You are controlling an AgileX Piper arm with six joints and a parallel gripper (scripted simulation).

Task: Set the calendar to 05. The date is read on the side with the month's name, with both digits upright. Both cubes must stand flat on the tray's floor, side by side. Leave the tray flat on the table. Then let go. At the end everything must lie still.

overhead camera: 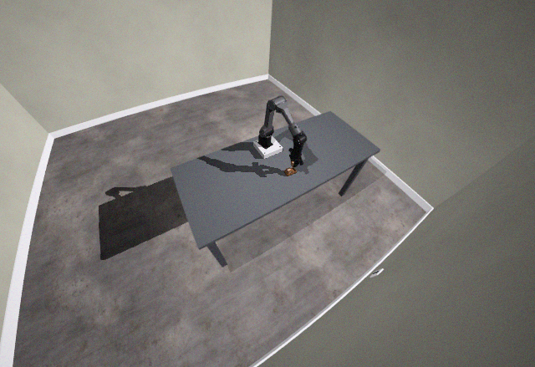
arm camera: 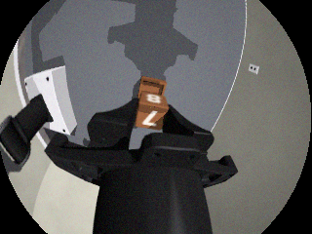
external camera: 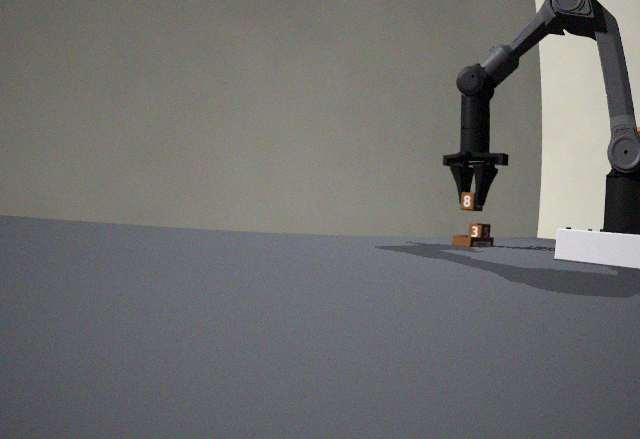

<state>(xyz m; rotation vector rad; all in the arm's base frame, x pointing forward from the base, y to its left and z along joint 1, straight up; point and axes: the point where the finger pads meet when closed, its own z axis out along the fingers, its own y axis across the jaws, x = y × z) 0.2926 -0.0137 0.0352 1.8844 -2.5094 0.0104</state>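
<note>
Now: hand 50 mm above the cube, 30 mm to the left of it and 10 mm past it. The rest, counted from my hand: brown calendar tray 70 mm below, 20 mm to the right.
</note>
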